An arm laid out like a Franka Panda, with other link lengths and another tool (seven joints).
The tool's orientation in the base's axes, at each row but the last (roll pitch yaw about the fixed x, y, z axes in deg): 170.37, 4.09, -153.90; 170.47, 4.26, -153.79; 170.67, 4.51, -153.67; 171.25, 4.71, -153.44; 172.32, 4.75, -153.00; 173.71, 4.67, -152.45; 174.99, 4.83, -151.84; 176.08, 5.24, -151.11; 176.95, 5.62, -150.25; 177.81, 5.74, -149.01; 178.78, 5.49, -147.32
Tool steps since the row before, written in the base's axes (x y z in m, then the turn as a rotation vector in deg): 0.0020, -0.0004, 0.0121, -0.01, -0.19, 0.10; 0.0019, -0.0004, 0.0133, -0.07, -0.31, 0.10; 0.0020, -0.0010, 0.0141, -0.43, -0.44, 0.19; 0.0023, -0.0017, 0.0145, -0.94, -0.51, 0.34; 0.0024, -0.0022, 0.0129, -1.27, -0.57, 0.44; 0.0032, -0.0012, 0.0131, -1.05, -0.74, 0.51; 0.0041, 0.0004, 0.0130, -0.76, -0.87, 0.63; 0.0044, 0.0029, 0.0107, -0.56, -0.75, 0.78; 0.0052, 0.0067, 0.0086, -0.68, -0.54, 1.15; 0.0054, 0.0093, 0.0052, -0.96, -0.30, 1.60; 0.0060, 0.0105, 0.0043, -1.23, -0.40, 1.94
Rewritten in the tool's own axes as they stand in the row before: -0.0025, 0.0008, -0.0120, 0.09, -0.15, -0.13; -0.0025, 0.0010, -0.0132, 0.19, -0.22, -0.15; -0.0025, 0.0005, -0.0141, 0.56, -0.16, -0.26; -0.0025, -0.0003, -0.0146, 1.04, 0.03, -0.43; -0.0022, -0.0013, -0.0131, 1.35, 0.14, -0.54; -0.0033, -0.0011, -0.0131, 1.23, -0.10, -0.63; -0.0049, -0.0005, -0.0127, 1.02, -0.34, -0.75; -0.0062, 0.0011, -0.0101, 0.78, -0.33, -0.88; -0.0086, 0.0036, -0.0076, 0.74, -0.07, -1.23; -0.0099, 0.0054, -0.0040, 0.81, 0.30, -1.68; -0.0111, 0.0057, -0.0031, 1.06, 0.37, -2.04
